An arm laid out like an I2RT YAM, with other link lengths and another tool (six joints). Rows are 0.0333 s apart.
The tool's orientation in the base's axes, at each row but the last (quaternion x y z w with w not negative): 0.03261 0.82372 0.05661 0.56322; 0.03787 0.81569 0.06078 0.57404; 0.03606 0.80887 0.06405 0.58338; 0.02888 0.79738 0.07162 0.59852; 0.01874 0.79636 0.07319 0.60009; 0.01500 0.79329 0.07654 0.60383; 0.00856 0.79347 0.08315 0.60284; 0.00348 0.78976 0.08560 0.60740; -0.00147 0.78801 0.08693 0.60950
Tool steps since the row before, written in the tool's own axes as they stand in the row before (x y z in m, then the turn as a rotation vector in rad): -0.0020 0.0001 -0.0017 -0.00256 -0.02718 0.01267; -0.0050 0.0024 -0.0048 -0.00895 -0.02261 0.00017; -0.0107 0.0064 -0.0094 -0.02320 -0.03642 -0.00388; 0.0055 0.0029 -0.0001 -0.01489 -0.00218 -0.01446; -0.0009 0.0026 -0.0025 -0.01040 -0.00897 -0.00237; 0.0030 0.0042 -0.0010 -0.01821 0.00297 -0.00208; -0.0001 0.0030 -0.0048 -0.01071 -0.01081 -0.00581; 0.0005 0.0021 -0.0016 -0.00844 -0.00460 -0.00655; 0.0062 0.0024 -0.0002 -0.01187 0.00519 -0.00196
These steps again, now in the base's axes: -0.0009 -0.0002 0.0025 0.01301 -0.02653 -0.00572; -0.0028 0.0015 0.0066 0.00337 -0.02355 0.00506; -0.0056 0.0043 0.0139 0.00427 -0.03935 0.01769; -0.0018 0.0036 -0.0048 -0.00958 -0.00527 0.01778; -0.0023 0.0022 0.0019 0.00115 -0.01031 0.00930; -0.0021 0.0044 -0.0020 0.00272 0.00060 0.01836; -0.0048 0.0024 0.0018 -0.00171 -0.01258 0.01020; -0.0019 0.0019 0.0002 -0.00362 -0.00631 0.00907; -0.0020 0.0030 -0.0056 0.00061 0.00361 0.01258
